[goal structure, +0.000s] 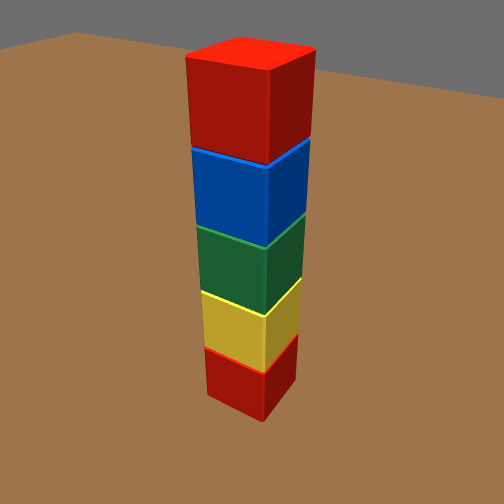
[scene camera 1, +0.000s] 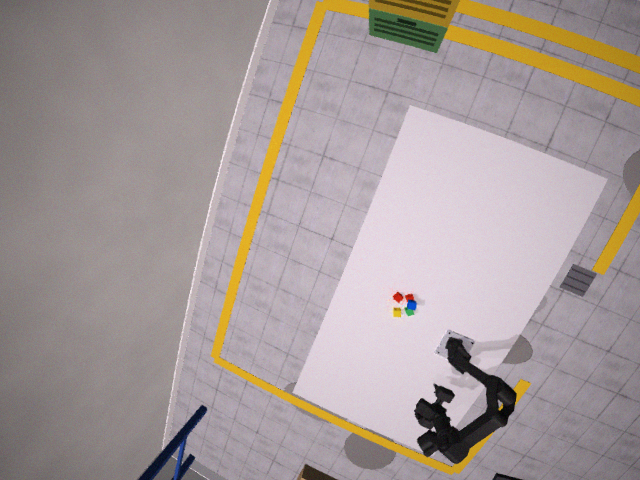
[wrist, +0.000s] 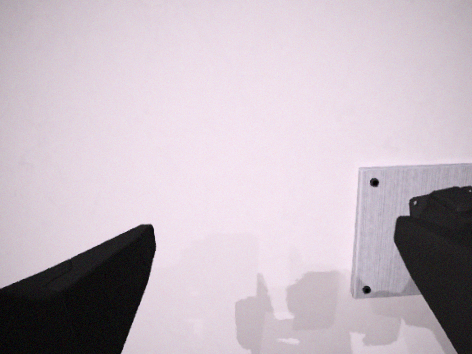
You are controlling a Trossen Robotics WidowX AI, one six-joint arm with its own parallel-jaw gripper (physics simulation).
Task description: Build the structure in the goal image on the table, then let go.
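Frame: origin at the arm's base, x ahead, y down, z left, level; millimetres.
Seen in the pictures: gripper, between the fingertips: [scene camera 1: 429, 392] [wrist: 275, 232]; arm's base, origin of its link: [scene camera 1: 454, 344] [wrist: 442, 222].
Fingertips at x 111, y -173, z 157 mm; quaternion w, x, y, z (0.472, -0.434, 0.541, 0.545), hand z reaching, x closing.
Offsets run from my fingertips to a thing's middle. Level surfaces: height alone.
In the scene view, a red block @[dx +207, dy +166, dz -324 mm] [scene camera 1: 397, 297] lies left of a second red block @[dx +154, dy +166, dz -330 mm] [scene camera 1: 409, 297]. A blue block @[dx +147, dy +134, dz -317 mm] [scene camera 1: 411, 305] is right below the second red one, and a green block @[dx +140, dy +166, dz -271 mm] [scene camera 1: 409, 312] is just below the blue. These three look close together or overlapping; whether any touch or the blue one is raised I cannot tell. A yellow block @[dx +192, dy +166, dz -249 mm] [scene camera 1: 397, 312] lies apart, left of the green. My gripper [scene camera 1: 428, 416] [wrist: 275, 232] is open and empty, over the table's lower end, well away from the blocks. No block shows in the wrist view.
The white table @[dy +183 mm] [scene camera 1: 465, 206] [wrist: 225, 100] bears the arm's metal base plate [scene camera 1: 443, 347] [wrist: 367, 235], between the blocks and the gripper. The arm [scene camera 1: 478, 374] bends out past the table's lower right edge. Green and yellow crates [scene camera 1: 405, 32] stand on the floor beyond the far end.
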